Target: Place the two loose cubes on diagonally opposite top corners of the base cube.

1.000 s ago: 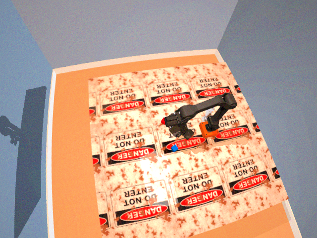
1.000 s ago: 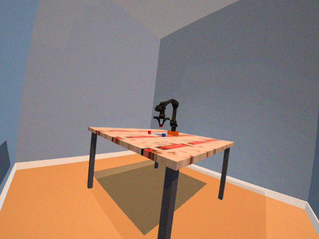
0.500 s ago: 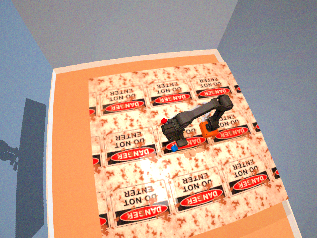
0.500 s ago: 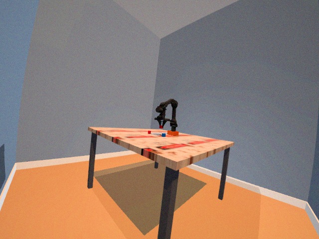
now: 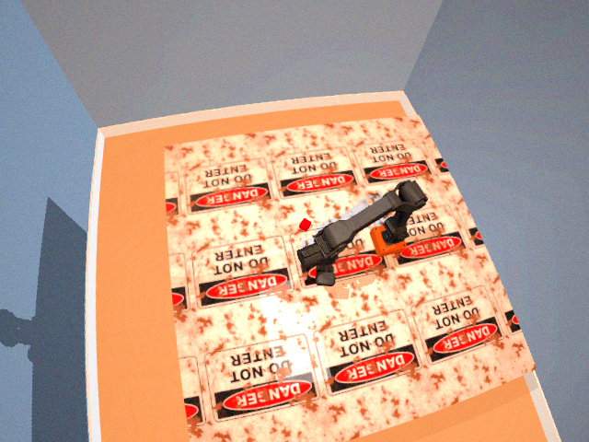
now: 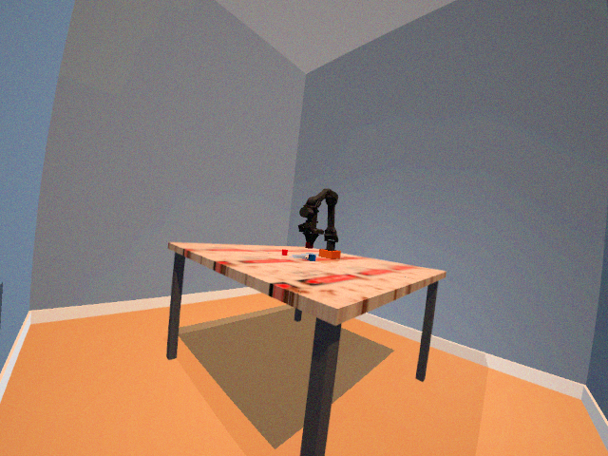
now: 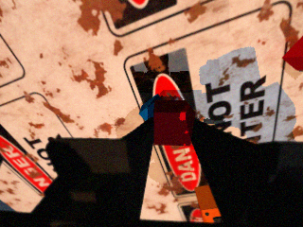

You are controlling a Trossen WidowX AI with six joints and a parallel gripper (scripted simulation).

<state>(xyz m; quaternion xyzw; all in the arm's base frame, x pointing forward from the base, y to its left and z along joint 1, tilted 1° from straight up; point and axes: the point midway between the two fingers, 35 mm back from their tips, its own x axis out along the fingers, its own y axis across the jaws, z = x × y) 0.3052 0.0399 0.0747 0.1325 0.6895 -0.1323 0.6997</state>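
The blue base cube is 10 mm behind my gripper tip, 20 mm to the left of it and 70 mm below it.
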